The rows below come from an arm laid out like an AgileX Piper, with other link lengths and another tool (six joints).
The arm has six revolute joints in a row. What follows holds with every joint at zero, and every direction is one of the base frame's.
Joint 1 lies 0.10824 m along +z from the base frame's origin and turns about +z.
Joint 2 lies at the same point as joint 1 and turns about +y.
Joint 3 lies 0.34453 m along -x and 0.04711 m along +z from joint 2 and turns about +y.
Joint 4 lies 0.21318 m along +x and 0.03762 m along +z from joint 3 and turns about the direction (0.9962, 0, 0.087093).
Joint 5 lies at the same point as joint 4 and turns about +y.
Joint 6 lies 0.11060 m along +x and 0.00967 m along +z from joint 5 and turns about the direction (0.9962, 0, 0.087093).
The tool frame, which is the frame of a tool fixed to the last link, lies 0.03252 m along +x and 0.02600 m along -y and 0.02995 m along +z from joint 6; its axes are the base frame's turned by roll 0.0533, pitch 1.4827 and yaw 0.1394 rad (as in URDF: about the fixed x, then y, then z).
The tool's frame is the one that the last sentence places.
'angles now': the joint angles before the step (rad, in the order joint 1, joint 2, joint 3, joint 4, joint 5, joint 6). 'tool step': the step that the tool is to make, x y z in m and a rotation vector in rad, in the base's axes. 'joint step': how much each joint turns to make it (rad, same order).
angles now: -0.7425, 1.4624, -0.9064, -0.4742, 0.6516, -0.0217
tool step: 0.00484, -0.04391, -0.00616, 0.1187, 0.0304, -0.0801
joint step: -0.1123, 0.1338, -0.1878, 0.1705, 0.1277, -0.1703
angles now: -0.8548, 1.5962, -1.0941, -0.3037, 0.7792, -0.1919
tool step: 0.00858, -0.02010, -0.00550, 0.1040, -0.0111, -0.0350
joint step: -0.0447, 0.0826, -0.1272, 0.1247, 0.1051, -0.0874
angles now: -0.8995, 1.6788, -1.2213, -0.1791, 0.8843, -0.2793
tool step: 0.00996, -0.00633, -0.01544, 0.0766, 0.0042, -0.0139
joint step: -0.0024, 0.0616, -0.0444, 0.0552, 0.0440, -0.0159
